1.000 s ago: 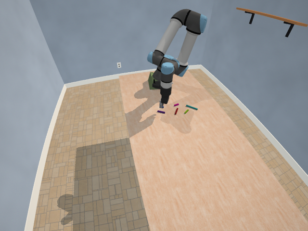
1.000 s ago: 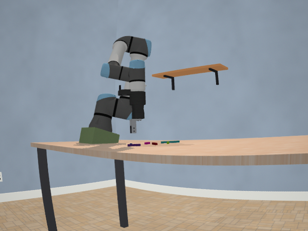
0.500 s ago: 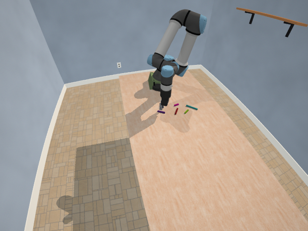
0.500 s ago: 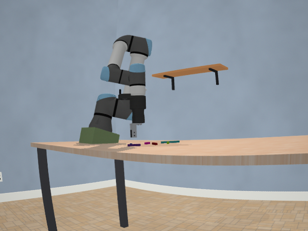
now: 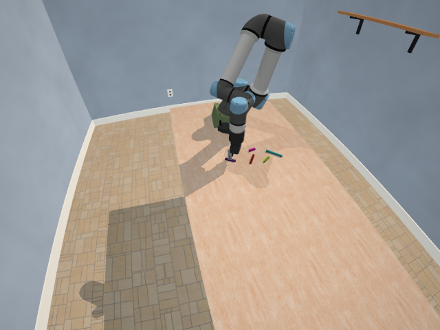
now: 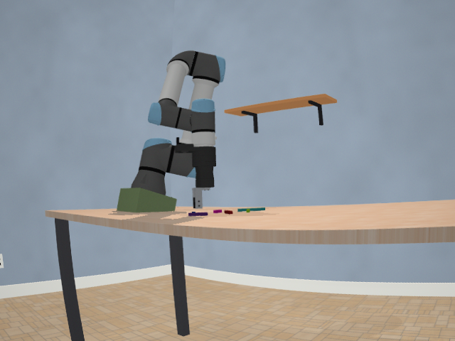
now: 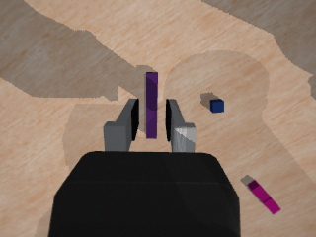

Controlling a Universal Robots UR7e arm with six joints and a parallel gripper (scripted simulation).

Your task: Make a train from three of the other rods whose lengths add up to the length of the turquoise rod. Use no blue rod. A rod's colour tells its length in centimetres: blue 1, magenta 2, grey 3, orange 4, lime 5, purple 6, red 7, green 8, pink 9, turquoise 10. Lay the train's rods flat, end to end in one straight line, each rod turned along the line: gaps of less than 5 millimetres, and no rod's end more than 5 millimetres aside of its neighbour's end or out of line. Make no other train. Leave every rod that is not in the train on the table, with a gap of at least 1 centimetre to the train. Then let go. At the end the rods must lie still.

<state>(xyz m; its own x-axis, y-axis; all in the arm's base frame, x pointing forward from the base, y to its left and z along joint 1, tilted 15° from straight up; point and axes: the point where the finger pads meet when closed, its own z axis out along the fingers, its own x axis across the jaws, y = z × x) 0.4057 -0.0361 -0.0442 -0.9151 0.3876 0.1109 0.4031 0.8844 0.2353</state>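
Now: the purple rod 4 cm below my hand. Also, from my hand: lime rod 20 cm to the left, 4 cm below, 1 cm ahead; blue rod 5 cm behind, 4 cm below, 2 cm to the left; red rod 12 cm to the left, 4 cm below.
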